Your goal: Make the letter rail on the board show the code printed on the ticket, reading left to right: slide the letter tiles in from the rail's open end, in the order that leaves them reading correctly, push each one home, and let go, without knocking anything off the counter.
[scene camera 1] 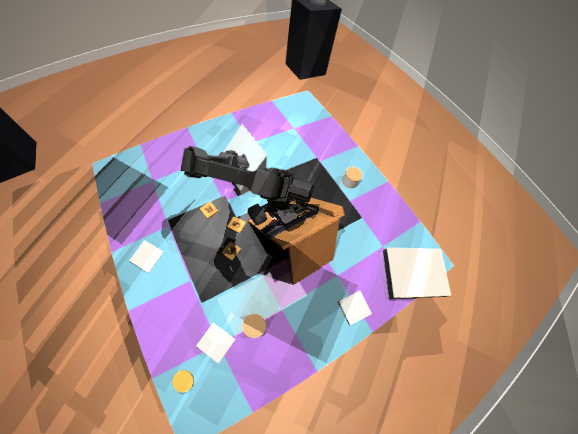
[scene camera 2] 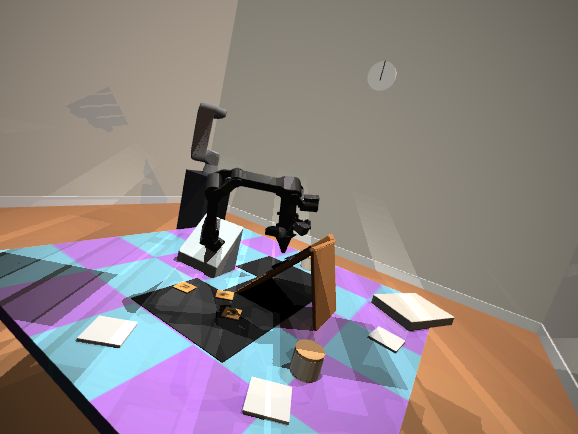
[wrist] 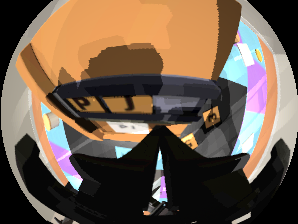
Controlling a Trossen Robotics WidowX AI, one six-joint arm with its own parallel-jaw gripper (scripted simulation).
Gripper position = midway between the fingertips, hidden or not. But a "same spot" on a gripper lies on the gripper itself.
my gripper: scene camera 1; scene camera 2; wrist 159,129
white slab: scene camera 1; scene camera 2; not seen in the wrist view (hidden by a brown sloped board)
same spot on white slab: (scene camera 1: 412,272) = (scene camera 2: 409,306)
same spot on my gripper: (scene camera 1: 284,211) = (scene camera 2: 300,222)
